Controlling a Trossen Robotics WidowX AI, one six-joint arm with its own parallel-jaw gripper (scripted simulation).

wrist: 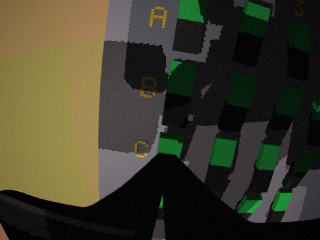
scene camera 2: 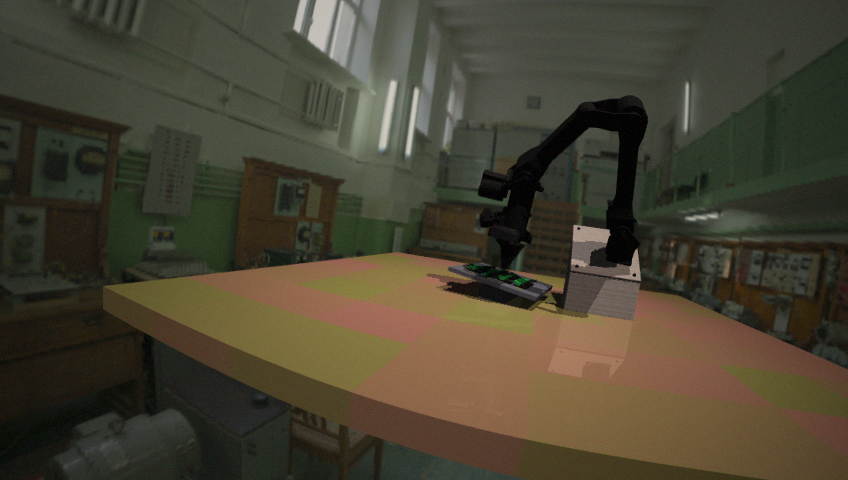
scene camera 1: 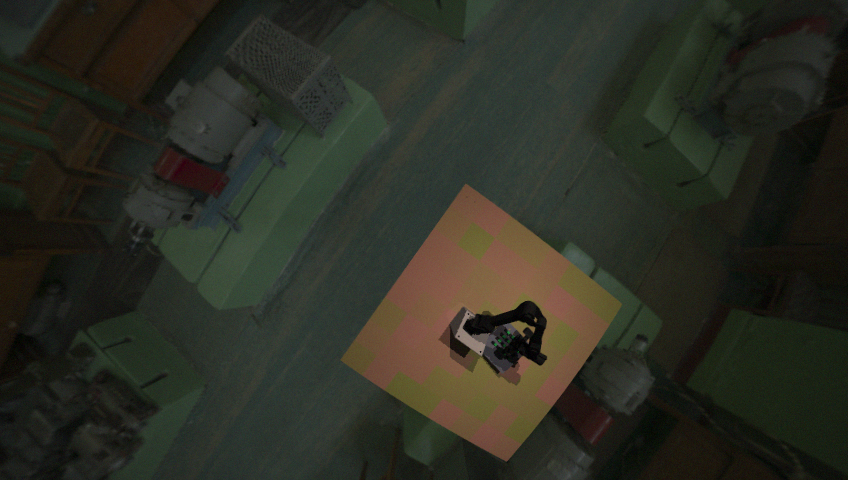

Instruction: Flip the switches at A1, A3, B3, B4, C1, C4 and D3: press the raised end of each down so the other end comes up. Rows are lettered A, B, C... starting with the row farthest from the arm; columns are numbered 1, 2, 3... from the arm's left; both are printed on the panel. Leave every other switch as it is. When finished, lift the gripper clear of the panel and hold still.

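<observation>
Shut and holding nothing: my gripper (scene camera 2: 503, 269). The gripper (wrist: 165, 161) is visible here too.
</observation>
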